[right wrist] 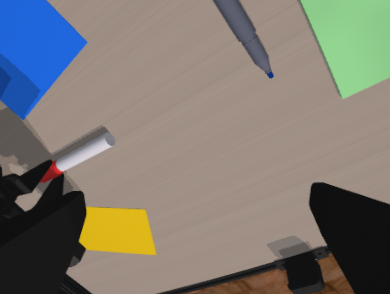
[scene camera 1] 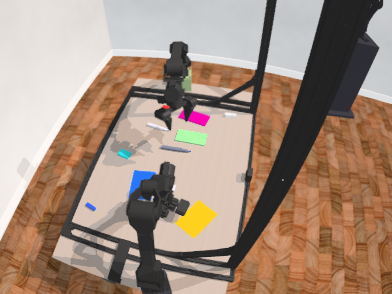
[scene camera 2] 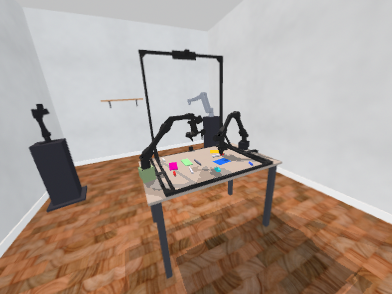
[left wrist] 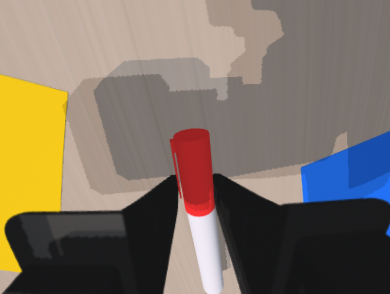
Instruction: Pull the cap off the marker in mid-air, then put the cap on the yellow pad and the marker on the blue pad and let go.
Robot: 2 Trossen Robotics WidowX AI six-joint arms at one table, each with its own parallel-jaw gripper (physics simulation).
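Frame: origin at the left arm's base, x ahead, y left, z up, level; metres.
Seen in the pictures: left gripper, fingertip midpoint: (right wrist: 55, 167) (scene camera 2: 220, 155) (left wrist: 195, 181); right gripper, fingertip midpoint: (right wrist: 199, 198) (scene camera 1: 178, 125) (scene camera 2: 197, 140); left arm's base, origin of the base link: (scene camera 1: 153, 284) (scene camera 2: 243, 141); right arm's base, origin of the base link: (scene camera 2: 145, 167).
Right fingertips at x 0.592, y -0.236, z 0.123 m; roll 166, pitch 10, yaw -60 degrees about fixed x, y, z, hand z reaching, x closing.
Note:
Offsets run from my right fingertips to a thing's middle.
The marker has a white body @(0.099 m left, 0.213 m back, 0.202 m down) (left wrist: 205, 250) (right wrist: 85, 152) and a red cap @(0.122 m left, 0.254 m back, 0.202 m down) (left wrist: 192, 155) (right wrist: 49, 173). It lies at or close to the table between the two pads. My left gripper (left wrist: 195, 181) is shut on the red cap, a finger on each side near its lower end. In scene camera 1 the left arm mostly hides the marker. My right gripper (right wrist: 199, 198) (scene camera 1: 178, 123) is open and empty, above the far part of the table. The yellow pad @(0.011 m left, 0.331 m back, 0.211 m down) (scene camera 1: 199, 219) (left wrist: 30, 150) (right wrist: 117, 230) and the blue pad @(0.203 m left, 0.113 m back, 0.211 m down) (scene camera 1: 142, 177) (left wrist: 340, 175) (right wrist: 35, 45) lie flat.
A grey marker @(0.011 m left, 0.040 m ahead, 0.202 m down) (scene camera 1: 175, 149) (right wrist: 240, 25) lies near a green pad @(0.078 m right, 0.096 m ahead, 0.207 m down) (scene camera 1: 191, 137) (right wrist: 355, 45). A magenta pad @(0.128 m right, 0.231 m ahead, 0.207 m down) (scene camera 1: 200, 118), a white pen @(0.070 m left, 0.204 m ahead, 0.203 m down) (scene camera 1: 157, 127), a teal block @(0.264 m left, 0.077 m ahead, 0.204 m down) (scene camera 1: 124, 154) and a small blue piece @(0.461 m left, 0.183 m back, 0.201 m down) (scene camera 1: 90, 206) are on the table. A black frame surrounds the table top.

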